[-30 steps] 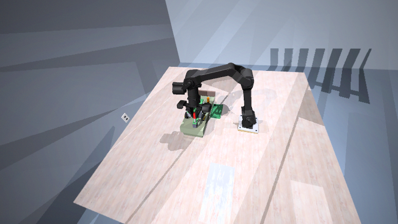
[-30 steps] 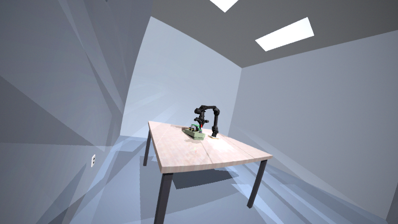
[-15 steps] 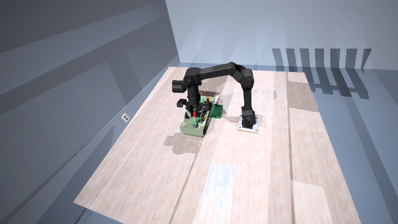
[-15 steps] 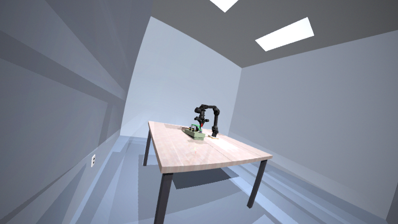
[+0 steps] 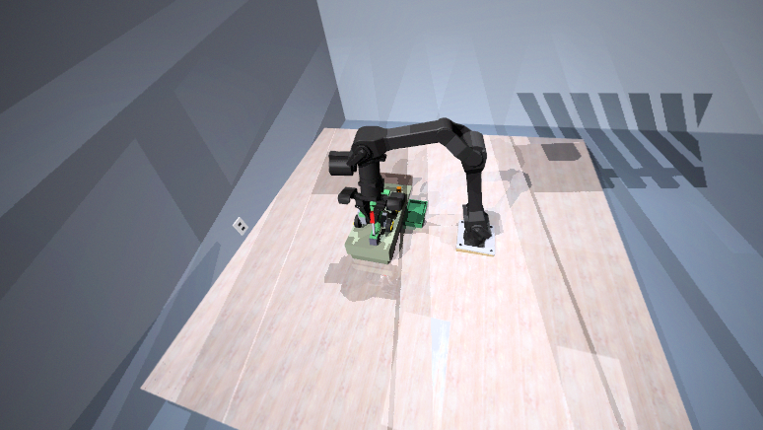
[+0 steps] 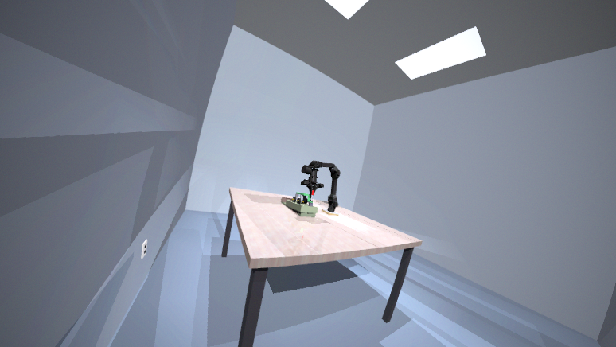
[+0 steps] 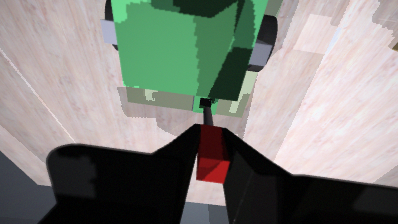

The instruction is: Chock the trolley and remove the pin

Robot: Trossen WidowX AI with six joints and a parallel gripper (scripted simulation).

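The green tray lies 18 cm to the right of my gripper tip, 17 cm below it and 10 cm behind it. Also, from my gripper tip: trolley: 9 cm to the right, 6 cm below, 2 cm ahead; grey-green ramp: 12 cm below, 9 cm to the right, 2 cm ahead; red-headed stop pin: right at my gripper tip.
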